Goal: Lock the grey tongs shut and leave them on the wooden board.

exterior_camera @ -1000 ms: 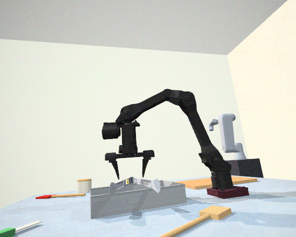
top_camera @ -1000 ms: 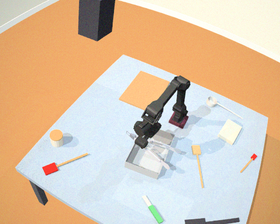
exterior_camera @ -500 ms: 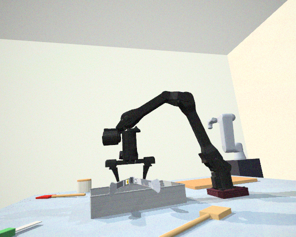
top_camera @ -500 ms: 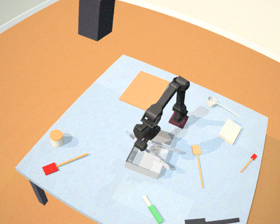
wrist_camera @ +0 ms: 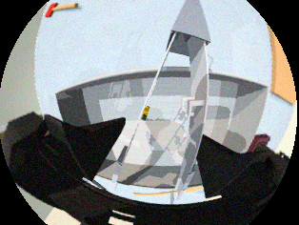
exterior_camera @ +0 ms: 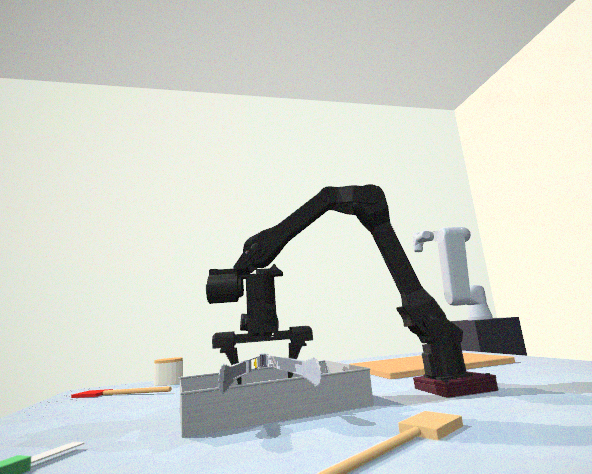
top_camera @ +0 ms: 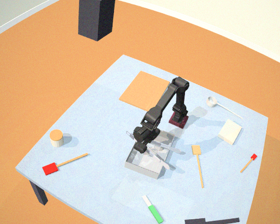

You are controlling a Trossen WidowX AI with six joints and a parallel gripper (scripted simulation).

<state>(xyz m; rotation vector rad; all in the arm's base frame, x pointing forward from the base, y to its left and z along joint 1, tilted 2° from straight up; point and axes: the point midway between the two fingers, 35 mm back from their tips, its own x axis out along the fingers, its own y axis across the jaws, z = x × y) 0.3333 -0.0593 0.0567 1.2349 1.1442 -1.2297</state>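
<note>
Now: gripper tip 3 cm to the right of the grey roasting tin and 1 cm above it. Also, from my gripper tip: red-headed spatula 36 cm ahead, 33 cm to the right, 3 cm below; green-handled tool 30 cm ahead, 21 cm to the left, 3 cm below; wood-lidded jar 25 cm ahead, 45 cm to the right.
</note>
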